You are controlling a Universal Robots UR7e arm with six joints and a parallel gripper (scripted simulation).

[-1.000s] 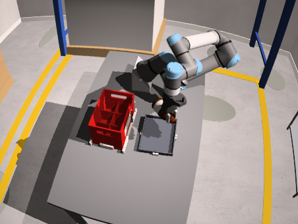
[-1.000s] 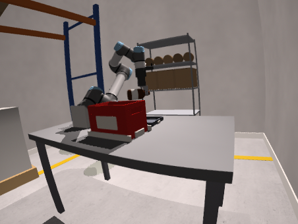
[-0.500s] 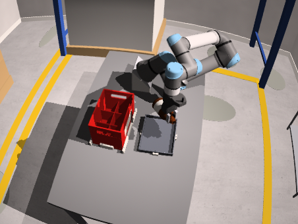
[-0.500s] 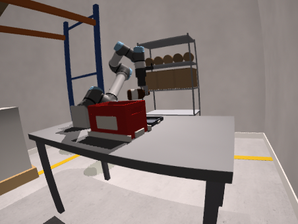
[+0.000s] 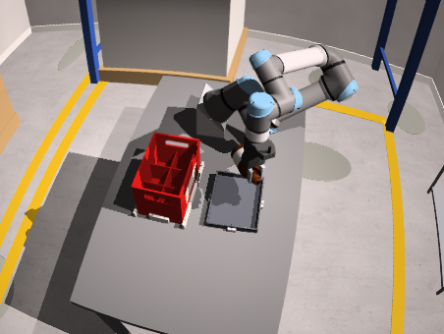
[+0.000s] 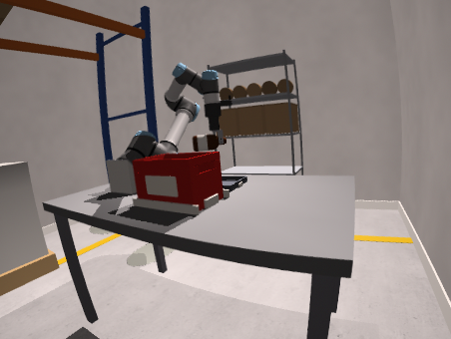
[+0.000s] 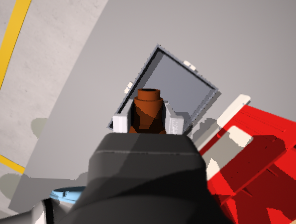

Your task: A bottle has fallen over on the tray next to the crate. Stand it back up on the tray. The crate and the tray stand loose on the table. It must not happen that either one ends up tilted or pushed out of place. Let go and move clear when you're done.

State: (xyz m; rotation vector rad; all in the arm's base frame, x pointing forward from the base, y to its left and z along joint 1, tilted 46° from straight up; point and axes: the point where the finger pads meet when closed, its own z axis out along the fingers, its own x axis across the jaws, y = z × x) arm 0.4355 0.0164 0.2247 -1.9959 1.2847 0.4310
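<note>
The bottle is 40 mm behind my hand, 20 mm to the right of it and 10 mm below it. The rest, counted from my hand: tray (30 mm behind, 50 mm to the right, 190 mm below); red crate (50 mm behind, 320 mm to the right, 120 mm below).
</note>
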